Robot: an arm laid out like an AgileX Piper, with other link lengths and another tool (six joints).
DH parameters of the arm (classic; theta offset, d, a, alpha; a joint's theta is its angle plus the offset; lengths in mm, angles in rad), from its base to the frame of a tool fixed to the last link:
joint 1: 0 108.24 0 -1.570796
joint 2: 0.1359 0 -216.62 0
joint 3: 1.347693 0 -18.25 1.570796
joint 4: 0 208.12 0 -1.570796
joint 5: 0 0 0 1.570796
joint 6: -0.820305 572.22 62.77 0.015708
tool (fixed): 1.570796 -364.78 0 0
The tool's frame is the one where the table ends.
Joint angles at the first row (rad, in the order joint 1, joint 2, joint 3, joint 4, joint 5, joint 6):
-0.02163 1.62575 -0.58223 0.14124 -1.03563 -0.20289
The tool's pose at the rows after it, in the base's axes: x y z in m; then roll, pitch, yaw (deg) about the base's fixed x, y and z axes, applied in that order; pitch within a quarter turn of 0, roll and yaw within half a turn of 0:
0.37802 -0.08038 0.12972 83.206 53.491 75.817
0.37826 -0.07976 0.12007 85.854 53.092 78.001
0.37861 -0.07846 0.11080 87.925 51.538 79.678
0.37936 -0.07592 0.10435 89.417 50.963 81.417
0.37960 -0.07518 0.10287 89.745 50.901 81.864
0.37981 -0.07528 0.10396 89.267 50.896 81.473
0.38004 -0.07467 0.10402 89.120 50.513 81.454
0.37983 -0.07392 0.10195 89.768 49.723 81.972
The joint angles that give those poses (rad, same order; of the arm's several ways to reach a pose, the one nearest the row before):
-0.02164 1.63987 -0.58616 0.14123 -1.02914 -0.19745
-0.02164 1.65999 -0.58613 0.14125 -1.02220 -0.18569
-0.02165 1.68047 -0.58611 0.14122 -1.02191 -0.15496
-0.02162 1.69526 -0.58616 0.12966 -1.01983 -0.13671
-0.02161 1.69906 -0.58616 0.12571 -1.01980 -0.13311
-0.02161 1.69906 -0.58615 0.12572 -1.02508 -0.13312
-0.02164 1.69907 -0.58612 0.12358 -1.02678 -0.12536
-0.02162 1.69908 -0.58613 0.12362 -1.01974 -0.11147

